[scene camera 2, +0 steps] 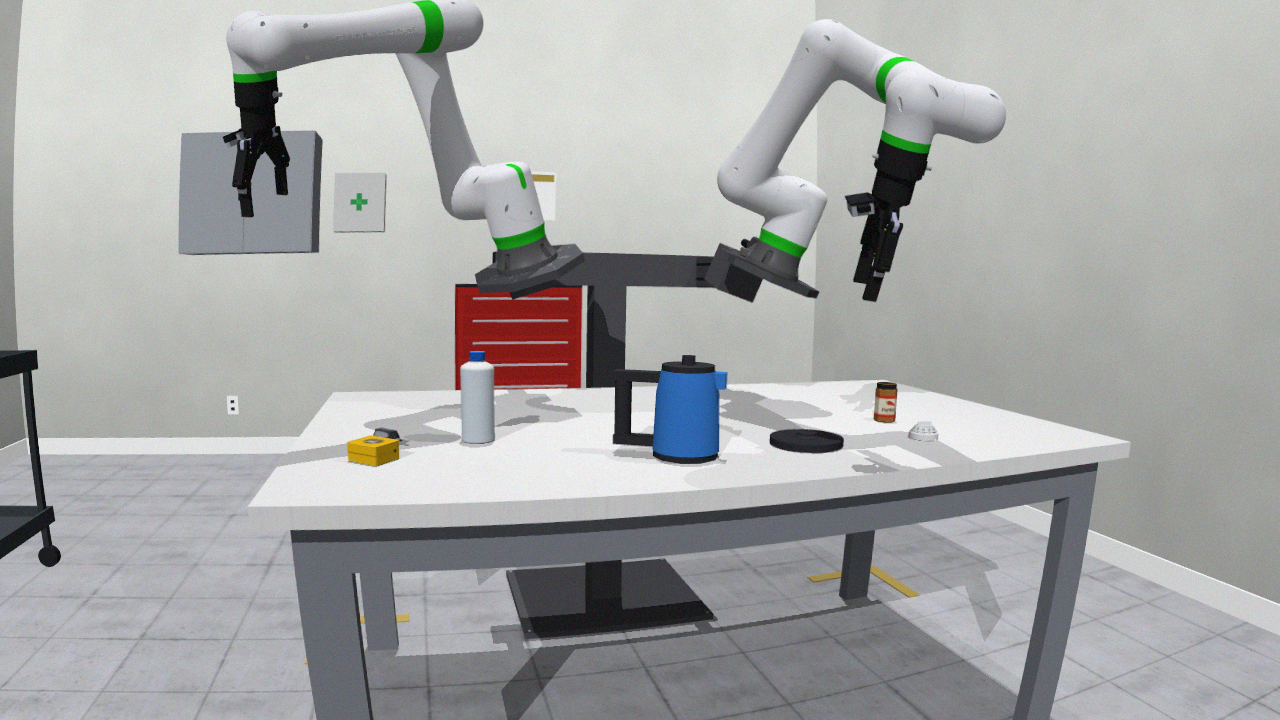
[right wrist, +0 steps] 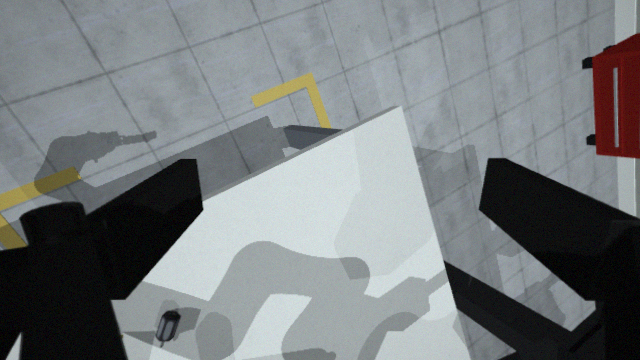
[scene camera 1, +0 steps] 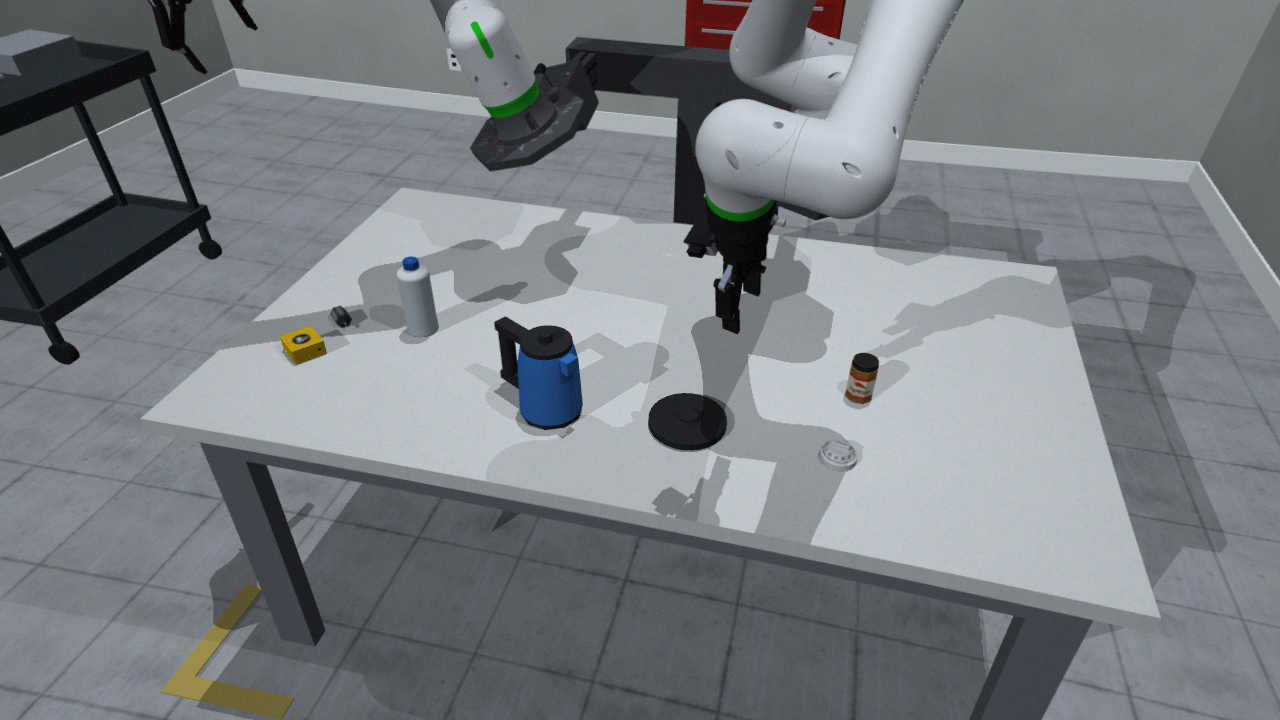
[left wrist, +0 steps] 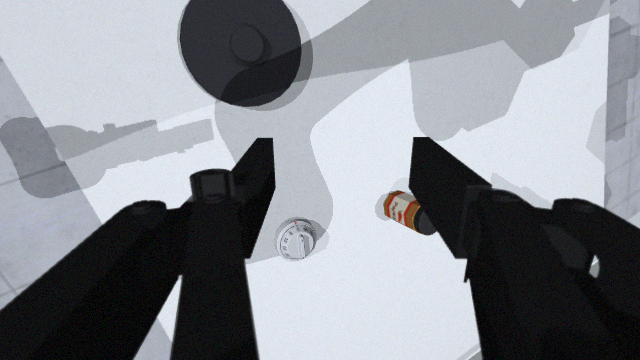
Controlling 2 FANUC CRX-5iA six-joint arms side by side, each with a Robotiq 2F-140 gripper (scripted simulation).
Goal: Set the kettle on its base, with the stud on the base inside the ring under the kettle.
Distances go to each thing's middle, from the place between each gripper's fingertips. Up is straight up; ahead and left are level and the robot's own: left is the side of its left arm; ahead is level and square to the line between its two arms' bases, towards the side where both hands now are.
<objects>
Now: left hand (scene camera 2: 864,291) 3 cm past the blue kettle (scene camera 2: 686,425), 38 cm to the left of it and 24 cm above it. Also, from my left hand: round black base (scene camera 1: 685,421) 6 cm behind, 9 cm to the right, 32 cm below.
I see my right gripper (scene camera 2: 265,205) 830 mm to the right of the blue kettle, 400 mm above it and 340 mm short of it. Round my right hand: round black base 1120 mm to the left, 480 mm below, 310 mm ahead.
</objects>
